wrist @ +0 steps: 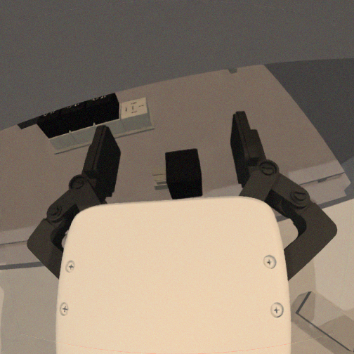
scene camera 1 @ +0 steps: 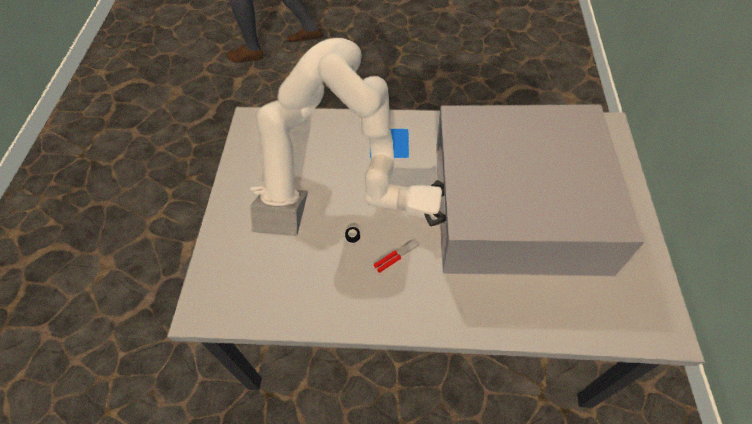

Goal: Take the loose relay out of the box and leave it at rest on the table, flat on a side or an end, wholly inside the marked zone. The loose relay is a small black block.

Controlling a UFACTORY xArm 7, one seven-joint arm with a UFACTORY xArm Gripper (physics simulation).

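Places are measured from the arm's base along level axes (x ahead, y left, z up), in metres.
Pixels of known places: arm's base, origin of the base link: (scene camera 1: 280, 197).
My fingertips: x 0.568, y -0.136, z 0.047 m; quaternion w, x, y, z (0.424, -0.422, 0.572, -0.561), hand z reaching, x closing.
Ahead of a thing's pixels: the offset from my fingertips to its top centre. Level surfaces: height alone.
The loose relay (wrist: 183, 174), a small black block with pale pins pointing left, lies on the floor of the grey box @(dx +0.207, dy +0.041, dz +0.112 m) (scene camera 1: 537, 173) (wrist: 195, 95), near its front opening. The wrist housing hides the block's near end in the wrist view. The relay does not show in the scene view. My gripper (scene camera 1: 443, 201) (wrist: 171, 131) is open and empty at the box's opening, one finger to each side of the relay, neither touching it. The blue marked zone @(dx -0.178, dy +0.365, dz -0.090 m) (scene camera 1: 401, 143) lies on the table left of the box, towards the back, partly hidden by the arm.
Inside the box, several black relays (wrist: 80, 115) sit in a row of pale sockets, with an uncovered socket (wrist: 135, 108) at its right end. A black ring @(dx -0.341, dy -0.014, dz -0.072 m) (scene camera 1: 352, 241) and red-handled pliers @(dx -0.209, dy -0.101, dz -0.080 m) (scene camera 1: 388, 261) lie on the table @(dz -0.091 m) (scene camera 1: 294, 310). A person's legs show behind the table.
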